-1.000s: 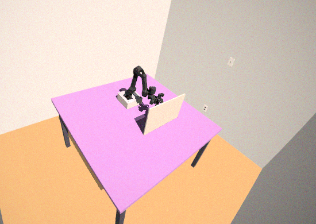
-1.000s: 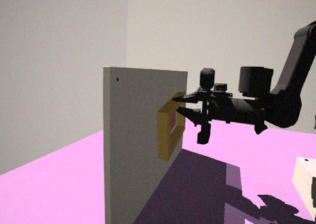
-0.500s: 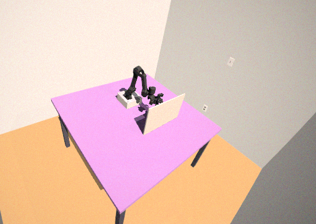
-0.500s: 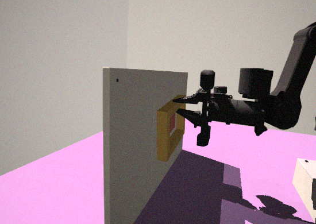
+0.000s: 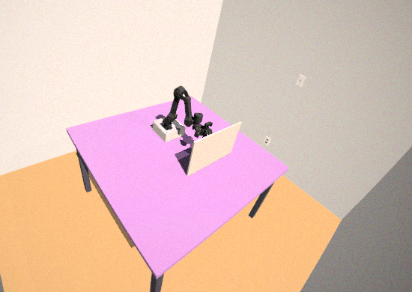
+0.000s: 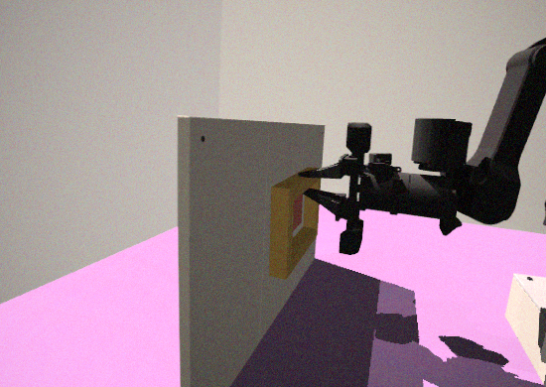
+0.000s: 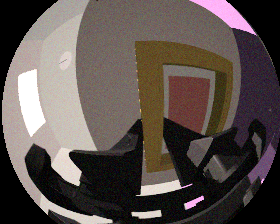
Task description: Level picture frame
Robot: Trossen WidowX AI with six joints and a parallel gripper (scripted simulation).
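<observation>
The yellow picture frame lies 50 mm below my gripper tip. Also, from my gripper tip: upright wall panel (20 mm ahead, 10 mm to the left, 70 mm below).
</observation>
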